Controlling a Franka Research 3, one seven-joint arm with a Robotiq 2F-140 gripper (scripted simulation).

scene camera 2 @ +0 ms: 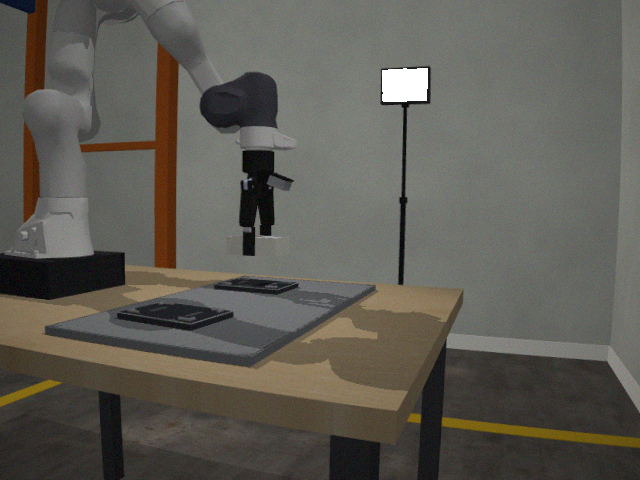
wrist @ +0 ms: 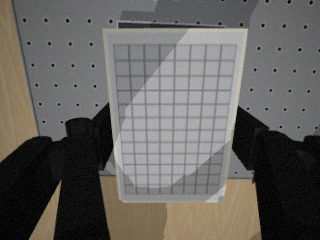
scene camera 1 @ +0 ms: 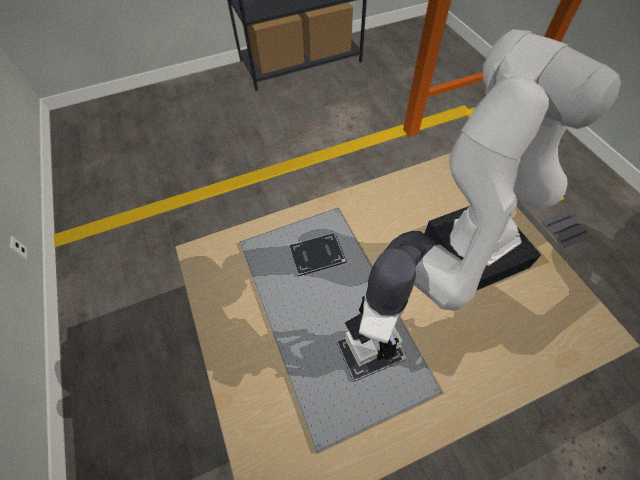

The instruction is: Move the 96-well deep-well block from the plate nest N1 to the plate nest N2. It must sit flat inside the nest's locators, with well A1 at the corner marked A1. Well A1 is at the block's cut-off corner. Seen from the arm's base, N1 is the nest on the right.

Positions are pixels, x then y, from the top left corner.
Scene:
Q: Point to a white 96-well deep-well block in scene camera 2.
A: At 271, 246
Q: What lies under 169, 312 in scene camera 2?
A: A plate nest N1.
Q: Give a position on a plate nest N1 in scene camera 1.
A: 317, 255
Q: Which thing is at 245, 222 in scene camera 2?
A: The gripper.

